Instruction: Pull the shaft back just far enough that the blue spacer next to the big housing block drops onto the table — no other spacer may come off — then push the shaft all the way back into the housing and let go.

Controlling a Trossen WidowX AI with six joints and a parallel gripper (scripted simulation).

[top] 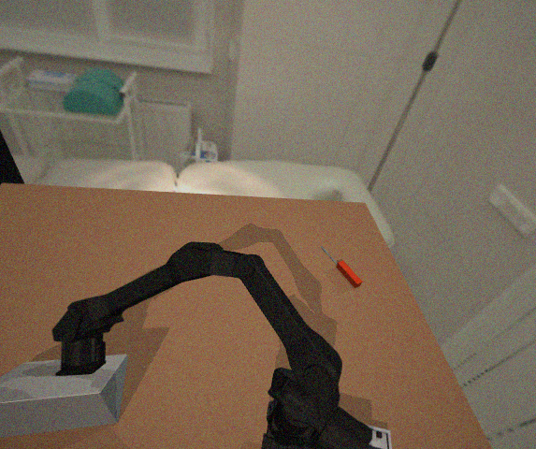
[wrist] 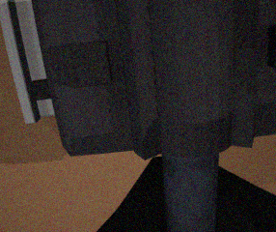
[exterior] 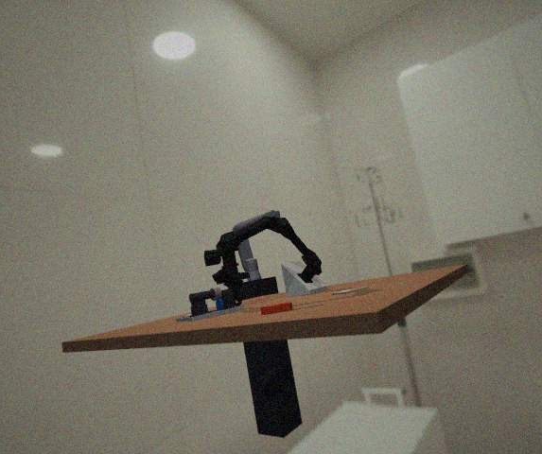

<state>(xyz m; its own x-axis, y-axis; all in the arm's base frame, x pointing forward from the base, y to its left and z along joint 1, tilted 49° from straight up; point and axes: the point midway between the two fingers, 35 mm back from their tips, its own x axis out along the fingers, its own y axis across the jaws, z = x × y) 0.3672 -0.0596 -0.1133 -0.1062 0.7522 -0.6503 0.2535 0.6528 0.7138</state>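
My gripper tip is 50 mm short of the dark shaft, 10 mm to the left of it and 30 mm below it. Round my gripper tip: white card 130 mm behind, 470 mm to the left, 40 mm below; then blue spacer 110 mm ahead, 10 mm to the left, 10 mm below; then pale grey spacer 80 mm ahead, 20 mm to the right, 30 mm above.
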